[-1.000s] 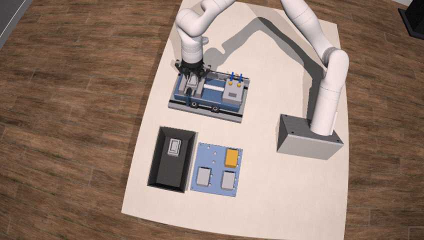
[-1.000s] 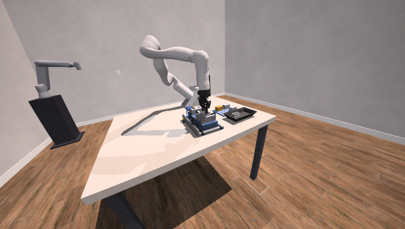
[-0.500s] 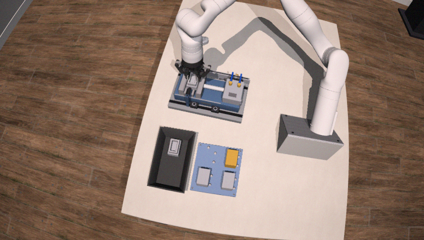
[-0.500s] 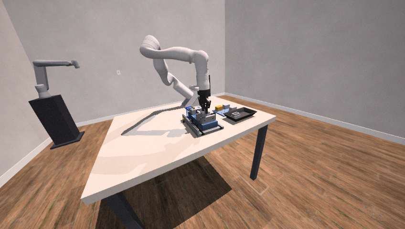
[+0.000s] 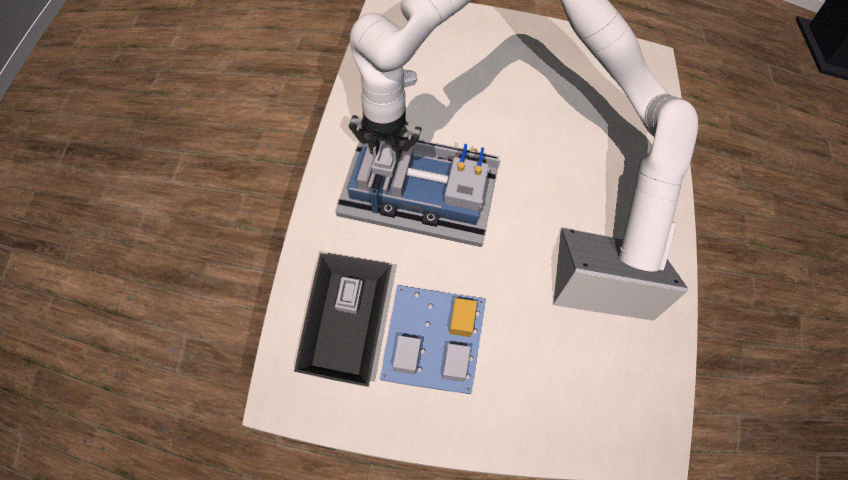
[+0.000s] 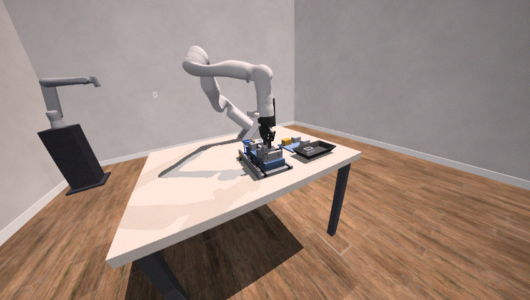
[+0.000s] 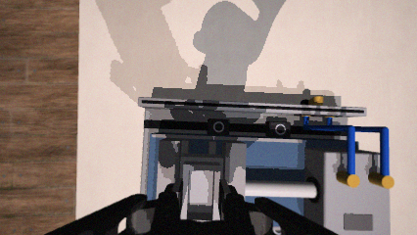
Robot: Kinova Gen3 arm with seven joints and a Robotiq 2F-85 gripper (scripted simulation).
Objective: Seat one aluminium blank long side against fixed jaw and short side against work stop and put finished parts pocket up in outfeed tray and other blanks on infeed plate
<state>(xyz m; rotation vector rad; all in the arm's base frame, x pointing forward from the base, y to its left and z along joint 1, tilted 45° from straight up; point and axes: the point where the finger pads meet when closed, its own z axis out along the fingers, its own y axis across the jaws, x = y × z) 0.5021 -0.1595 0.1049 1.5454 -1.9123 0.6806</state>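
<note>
Right now the white rod is 80 mm behind my hand, 20 mm to the left of it and 50 mm below it. Also, from my hand: hose block 160 mm behind, 30 mm to the left, 50 mm below; then blue vise 60 mm behind, 20 mm to the left, 90 mm below; then brass blank 170 mm behind, 290 mm to the left, 100 mm below.
</note>
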